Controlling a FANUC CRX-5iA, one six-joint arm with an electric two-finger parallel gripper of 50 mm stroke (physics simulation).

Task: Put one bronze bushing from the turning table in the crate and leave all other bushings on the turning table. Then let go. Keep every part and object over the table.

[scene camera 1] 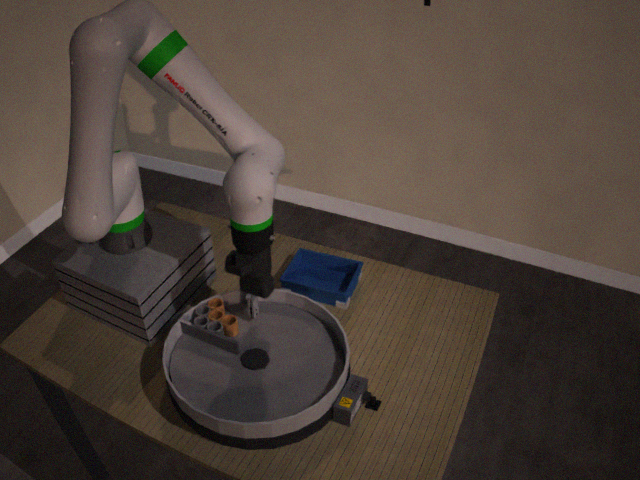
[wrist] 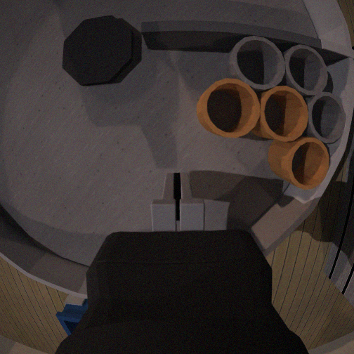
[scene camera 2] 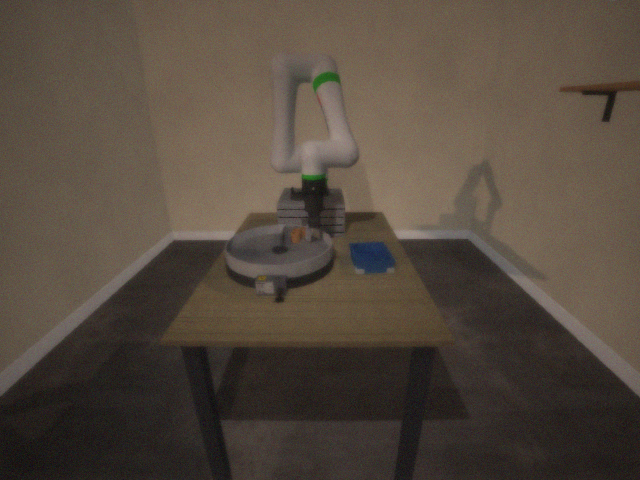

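Pixels of known places: gripper, fingertip midpoint: (scene camera 1: 254, 315) (scene camera 2: 308, 240); arm's base, origin of the base link: (scene camera 1: 126, 238).
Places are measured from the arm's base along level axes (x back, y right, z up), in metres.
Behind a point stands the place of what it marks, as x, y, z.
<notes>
Three bronze bushings stand upright on the turning table (scene camera 1: 289, 392) @[-0.547, 0.278, -0.111] (scene camera 2: 253, 264) @[-0.631, 0.304, -0.074] (wrist: 90, 165), touching in a cluster with three grey bushings. One bronze bushing (scene camera 1: 230, 326) @[-0.367, 0.154, -0.076] (wrist: 202, 115) is nearest the table's centre, another bronze bushing (scene camera 1: 216, 315) @[-0.312, 0.115, -0.091] (wrist: 266, 131) is in the middle, and the third bronze bushing (scene camera 1: 216, 303) @[-0.297, 0.077, -0.088] (wrist: 283, 159) is near the rim wall. My gripper (scene camera 1: 253, 316) @[-0.401, 0.088, -0.092] (wrist: 177, 186) is shut and empty, low over the turning table inside its rim, beside the bushings and apart from them. The blue crate (scene camera 1: 315, 293) @[-0.509, -0.079, -0.136] (scene camera 2: 372, 258) @[-0.482, -0.167, -0.159] (wrist: 75, 312) stands beside the turning table.
The grey bushings (scene camera 1: 200, 321) @[-0.283, 0.147, -0.090] (wrist: 257, 64) stand against a straight divider wall (scene camera 1: 206, 335) @[-0.319, 0.192, -0.084] (wrist: 230, 37) on the turning table. A dark hub (scene camera 1: 254, 359) @[-0.445, 0.213, -0.103] (scene camera 2: 279, 249) @[-0.451, 0.210, -0.103] (wrist: 100, 50) marks its centre. A motor box (scene camera 1: 351, 400) @[-0.681, 0.269, -0.106] (scene camera 2: 269, 285) @[-0.695, 0.254, -0.124] juts from its outer side.
</notes>
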